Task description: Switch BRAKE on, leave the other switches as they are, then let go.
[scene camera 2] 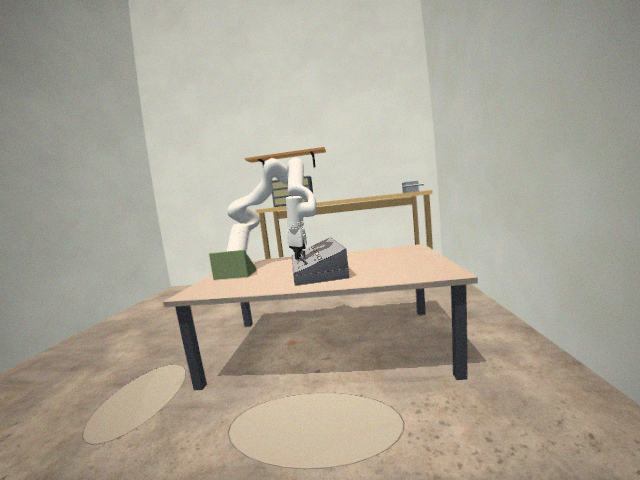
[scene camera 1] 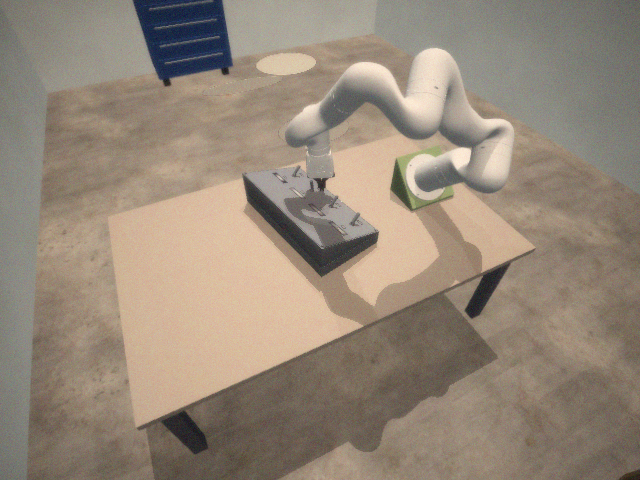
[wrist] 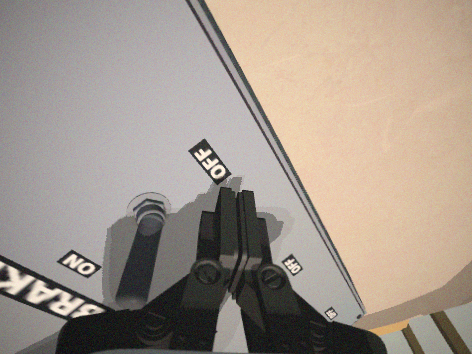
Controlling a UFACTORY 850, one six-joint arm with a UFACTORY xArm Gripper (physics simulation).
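The grey sloped switch panel [scene camera 1: 323, 258] [scene camera 2: 323, 276] [wrist: 100, 100] sits on the table. In the wrist view the BRAKE label [wrist: 47, 295] is at lower left. The BRAKE lever [wrist: 141, 260] [scene camera 1: 312, 186] stands between its ON label [wrist: 79, 263] and OFF label [wrist: 210, 161], and its tip points down and slightly left, toward the ON side. In scene camera 1 it slants differently from its neighbours. My gripper [wrist: 230, 208] [scene camera 1: 321, 189] [scene camera 2: 299, 256] is shut and empty, low over the panel on the OFF side of the lever, with a visible gap between them.
Other levers [scene camera 1: 297, 171] [scene camera 1: 334, 202] [scene camera 1: 355, 219] stand along the panel, slanting to the upper right in scene camera 1. The green wedge [scene camera 1: 400, 186] [scene camera 2: 229, 265] carries the arm's base on the table [scene camera 1: 206, 310] [scene camera 2: 403, 268]. A blue cabinet [scene camera 1: 188, 41] stands farther off.
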